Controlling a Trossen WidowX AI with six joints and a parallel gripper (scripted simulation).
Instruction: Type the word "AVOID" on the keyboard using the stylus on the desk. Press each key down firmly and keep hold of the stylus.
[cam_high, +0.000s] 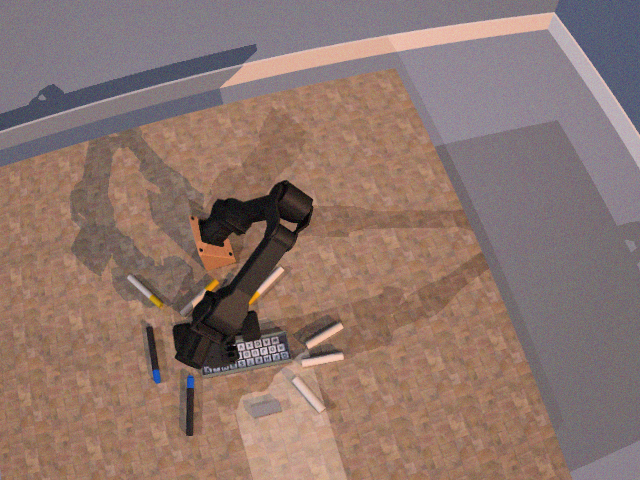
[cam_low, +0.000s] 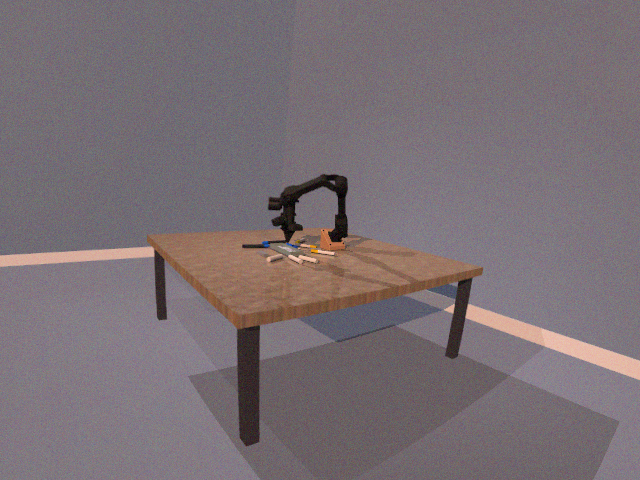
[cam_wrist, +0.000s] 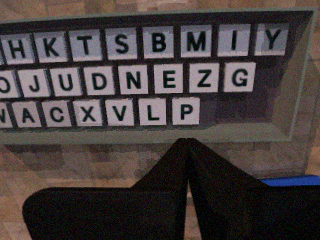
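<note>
The blue stylus lies 6 cm behind my gripper tip, 3 cm below it and 2 cm to the right of it. Round my gripper tip: grey block: 13 cm behind, 5 cm to the left, 3 cm below.
</note>
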